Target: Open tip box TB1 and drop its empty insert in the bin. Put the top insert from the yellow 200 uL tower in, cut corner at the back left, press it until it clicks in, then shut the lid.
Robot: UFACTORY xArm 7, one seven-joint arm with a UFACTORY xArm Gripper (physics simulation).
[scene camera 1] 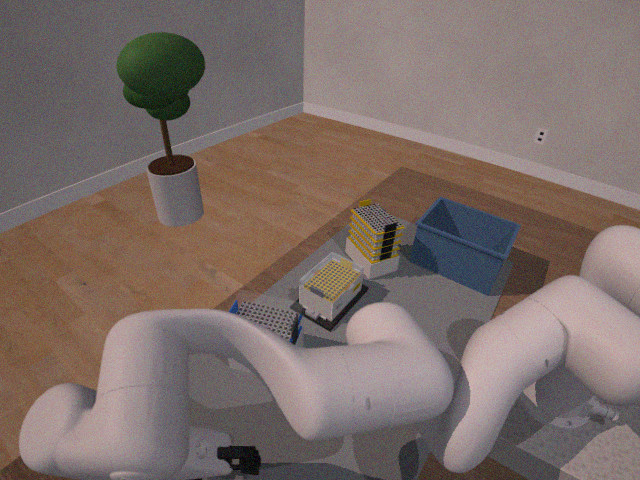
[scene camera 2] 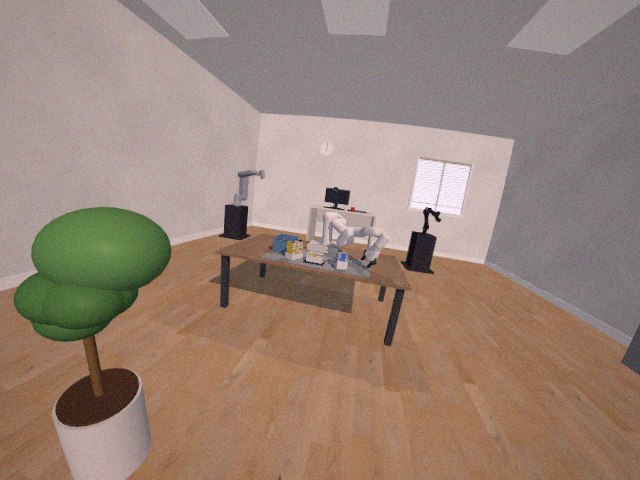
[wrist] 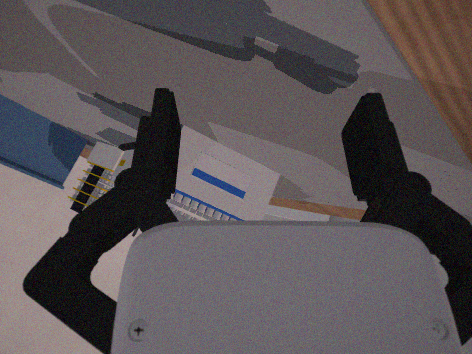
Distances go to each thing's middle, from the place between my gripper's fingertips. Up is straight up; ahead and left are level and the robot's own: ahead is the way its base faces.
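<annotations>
Counted from my hand: blue-trimmed tip box [scene camera 1: 285, 317], 80 mm ahead, 200 mm to the right, 30 mm above; blue bin [scene camera 1: 466, 245], 150 mm behind, 700 mm to the right, 30 mm above. Nearest to my hand of the things named here, going by their middles: the blue-trimmed tip box.
</annotations>
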